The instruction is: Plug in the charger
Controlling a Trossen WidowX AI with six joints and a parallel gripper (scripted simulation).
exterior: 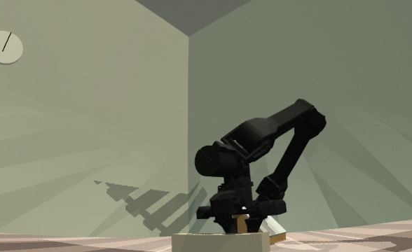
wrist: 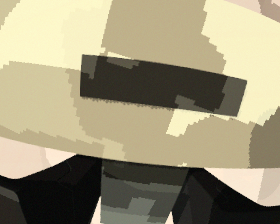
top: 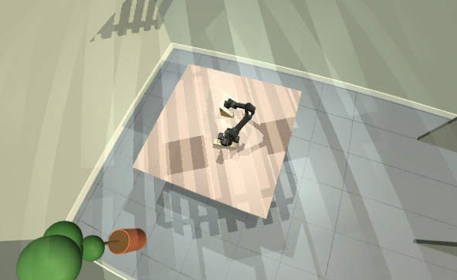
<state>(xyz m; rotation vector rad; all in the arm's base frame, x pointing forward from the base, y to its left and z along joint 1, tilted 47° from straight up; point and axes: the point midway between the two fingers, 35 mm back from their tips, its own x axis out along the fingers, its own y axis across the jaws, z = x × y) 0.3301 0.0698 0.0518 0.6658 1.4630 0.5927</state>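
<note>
The black two-prong charger lies 20 mm ahead of my gripper tip and 10 mm above it.
</note>
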